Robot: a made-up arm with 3 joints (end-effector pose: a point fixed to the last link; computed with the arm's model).
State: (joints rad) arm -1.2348 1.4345 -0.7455
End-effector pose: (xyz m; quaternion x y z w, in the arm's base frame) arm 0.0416 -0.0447 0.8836 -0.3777 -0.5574 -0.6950 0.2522
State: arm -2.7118 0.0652 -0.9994
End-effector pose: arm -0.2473 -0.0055 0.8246 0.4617 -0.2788 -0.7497 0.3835
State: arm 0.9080 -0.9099 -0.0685
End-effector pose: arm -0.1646 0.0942 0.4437 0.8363 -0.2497 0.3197 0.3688
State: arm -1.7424 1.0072 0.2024
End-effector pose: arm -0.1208 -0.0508 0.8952 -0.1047 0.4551 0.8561 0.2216
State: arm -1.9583 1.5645 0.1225
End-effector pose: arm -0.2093 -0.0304 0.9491 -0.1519 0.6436 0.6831 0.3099
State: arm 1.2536 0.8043 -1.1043
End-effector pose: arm -0.2083 -0.0511 0.3696 -0.8467 0.3622 0.0802 0.3815
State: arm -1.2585 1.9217 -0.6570
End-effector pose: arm 0.0393 -0.0068 0.9331 -0.3753 -0.7368 -0.5418 0.1504
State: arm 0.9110 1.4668 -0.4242
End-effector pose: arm -0.0399 -0.0409 0.3251 -0.7652 -0.1786 -0.0917 0.6117
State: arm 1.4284 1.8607 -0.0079
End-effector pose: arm -0.1819 -0.0072 0.2788 -0.5989 -0.2090 -0.0113 0.7730
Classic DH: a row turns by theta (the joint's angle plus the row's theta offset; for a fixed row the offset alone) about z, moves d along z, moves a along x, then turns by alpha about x. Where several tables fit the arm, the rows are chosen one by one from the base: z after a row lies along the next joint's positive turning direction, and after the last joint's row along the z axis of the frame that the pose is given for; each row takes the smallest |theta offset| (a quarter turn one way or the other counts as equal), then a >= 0, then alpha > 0; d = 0 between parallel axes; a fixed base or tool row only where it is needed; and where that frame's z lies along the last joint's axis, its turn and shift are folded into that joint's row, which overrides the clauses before.
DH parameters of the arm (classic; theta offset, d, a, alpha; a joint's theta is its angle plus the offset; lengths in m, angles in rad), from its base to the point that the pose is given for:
base (fixed): 0 0.6284 -0.1578 -1.5708
joint 1: -0.1958 0.0678 0.2285 1.5356
joint 2: -1.5638 -0.1681 0.0349 1.3752
joint 3: 0.2404 0 0.0348 3.1416
tool (fixed): -1.2945 -0.0977 0 0

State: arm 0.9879 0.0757 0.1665
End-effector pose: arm -0.1532 -0.0113 0.4346 -0.9527 -0.0973 -0.2877 0.0095
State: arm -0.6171 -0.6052 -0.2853
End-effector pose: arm 0.0269 0.0591 0.6048 -0.3837 0.3442 -0.8560 0.0395
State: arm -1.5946 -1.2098 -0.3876
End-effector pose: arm -0.0333 0.1277 0.7883 0.1364 0.5400 -0.7843 0.2733
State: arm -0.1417 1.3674 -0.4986
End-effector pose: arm 0.1542 -0.0468 0.5748 -0.6438 -0.4018 -0.4762 0.4442
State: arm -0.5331 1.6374 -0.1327
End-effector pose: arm 0.1643 -0.0270 0.7254 -0.4062 -0.6666 -0.5639 0.2697
